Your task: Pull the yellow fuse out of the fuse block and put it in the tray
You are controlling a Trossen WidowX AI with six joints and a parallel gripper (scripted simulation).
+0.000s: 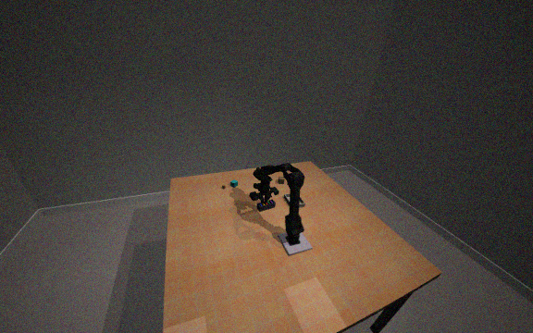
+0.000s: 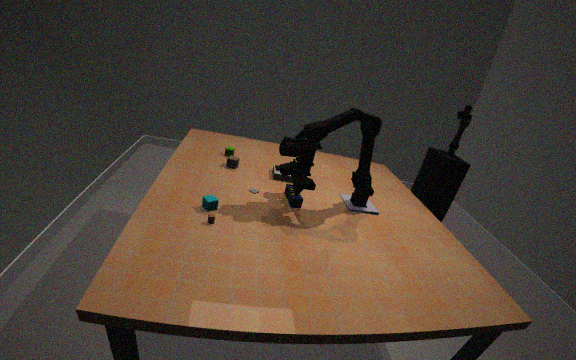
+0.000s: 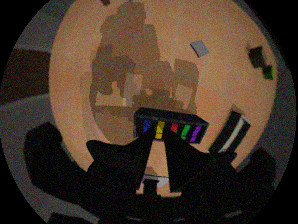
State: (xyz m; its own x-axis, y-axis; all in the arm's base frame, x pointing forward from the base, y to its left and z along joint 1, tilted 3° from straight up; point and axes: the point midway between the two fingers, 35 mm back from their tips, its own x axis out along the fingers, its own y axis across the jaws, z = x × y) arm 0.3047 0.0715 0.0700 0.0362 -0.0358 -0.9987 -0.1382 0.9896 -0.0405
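The yellow fuse lies 10 mm below my gripper tip. Round my gripper tip: teal cube: 310 mm ahead, 130 mm to the left, 20 mm below; small grey piece: 160 mm ahead, 40 mm to the right, 40 mm below; grey tray: 230 mm to the right, 40 mm below, 10 mm ahead.
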